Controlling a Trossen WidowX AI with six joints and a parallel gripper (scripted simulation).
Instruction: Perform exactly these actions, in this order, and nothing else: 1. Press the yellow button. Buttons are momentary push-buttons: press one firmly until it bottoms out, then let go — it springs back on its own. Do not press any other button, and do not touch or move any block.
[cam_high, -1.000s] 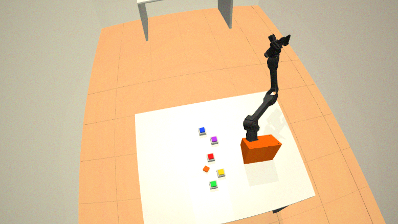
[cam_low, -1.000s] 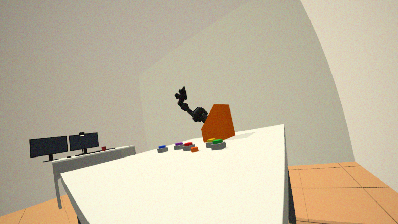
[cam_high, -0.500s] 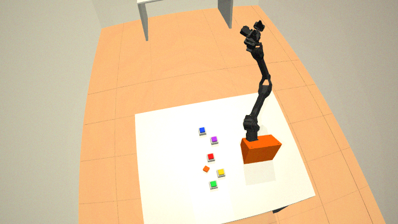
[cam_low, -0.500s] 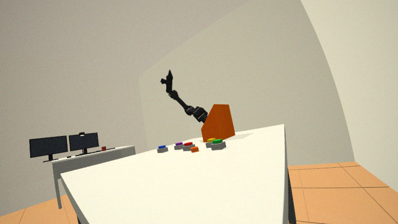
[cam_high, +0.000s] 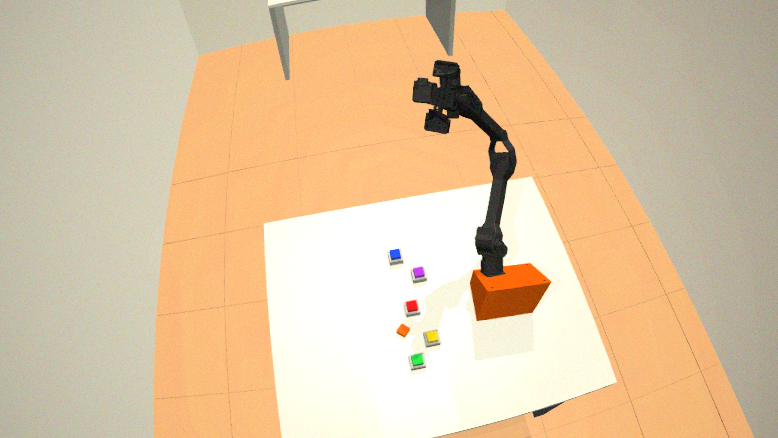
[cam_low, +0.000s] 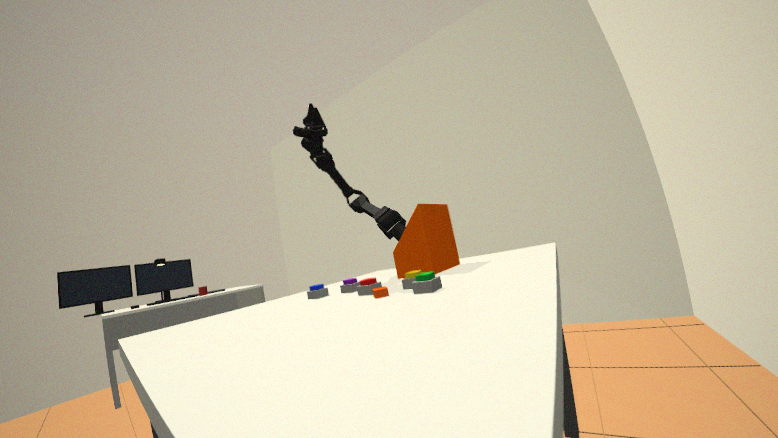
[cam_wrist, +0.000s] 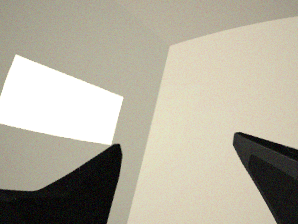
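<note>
Now: the yellow button 6 cm ahead of my gripper tip, 33 cm to the left of it and 68 cm below it. From my gripper tip the other things lie so: red button: 10 cm ahead, 21 cm to the left, 68 cm below; then blue button: 11 cm ahead, 1 cm to the left, 68 cm below; then purple button: 5 cm ahead, 9 cm to the left, 68 cm below.
</note>
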